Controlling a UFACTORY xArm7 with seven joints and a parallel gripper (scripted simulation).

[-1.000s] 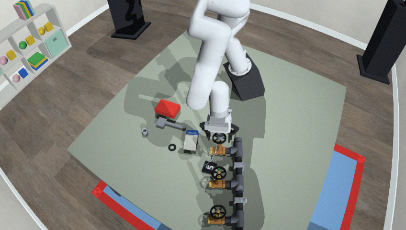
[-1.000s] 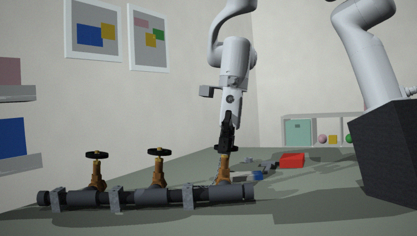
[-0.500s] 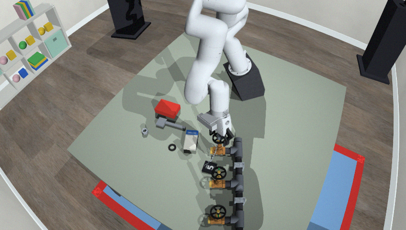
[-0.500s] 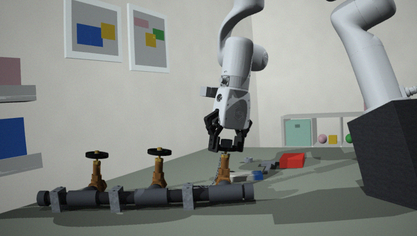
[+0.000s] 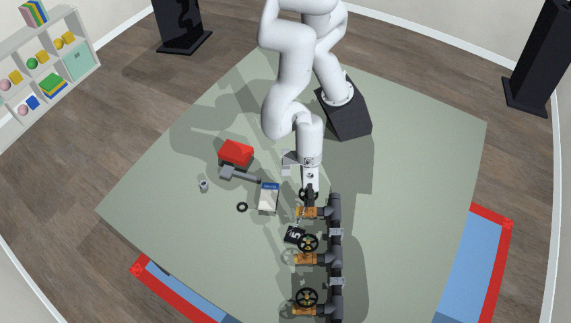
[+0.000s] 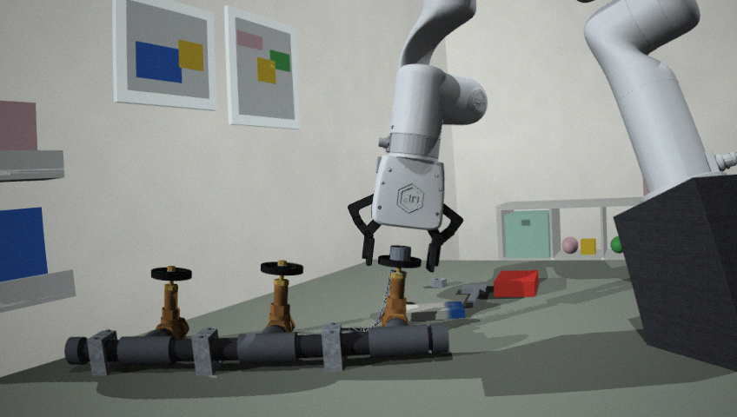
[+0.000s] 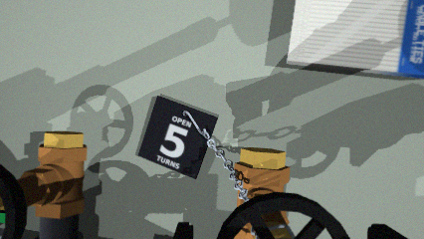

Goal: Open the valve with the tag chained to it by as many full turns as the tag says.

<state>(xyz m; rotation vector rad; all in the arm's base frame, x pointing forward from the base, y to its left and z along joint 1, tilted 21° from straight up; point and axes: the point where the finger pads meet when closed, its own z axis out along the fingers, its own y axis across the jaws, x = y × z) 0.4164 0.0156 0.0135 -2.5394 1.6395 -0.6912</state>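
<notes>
Right now my hand is 20 mm below the grey cap. Round my hand: black washer (50 mm ahead, 230 mm to the right, 120 mm below); then blue box (10 mm behind, 150 mm to the right, 110 mm below); then black tag (100 mm ahead, 20 mm to the right, 120 mm below).
</notes>
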